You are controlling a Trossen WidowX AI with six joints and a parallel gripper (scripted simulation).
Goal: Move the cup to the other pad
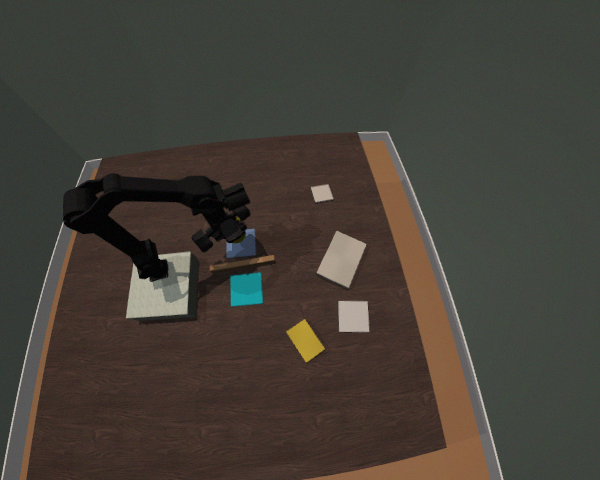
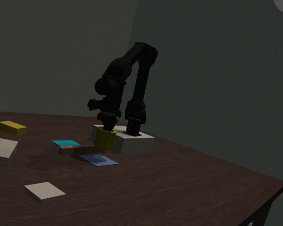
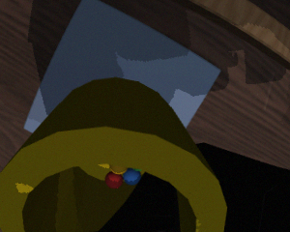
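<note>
The cyan pad is 17 cm to the right of my gripper tip, 9 cm below it and 1 cm ahead of it. From my gripper tip the other things lie so: blue-grey pad 9 cm below, 3 cm ahead, 1 cm to the left; then yellow cup 2 cm ahead, 1 cm to the left; then low wooden bar 8 cm to the right, 8 cm below, 2 cm ahead.
</note>
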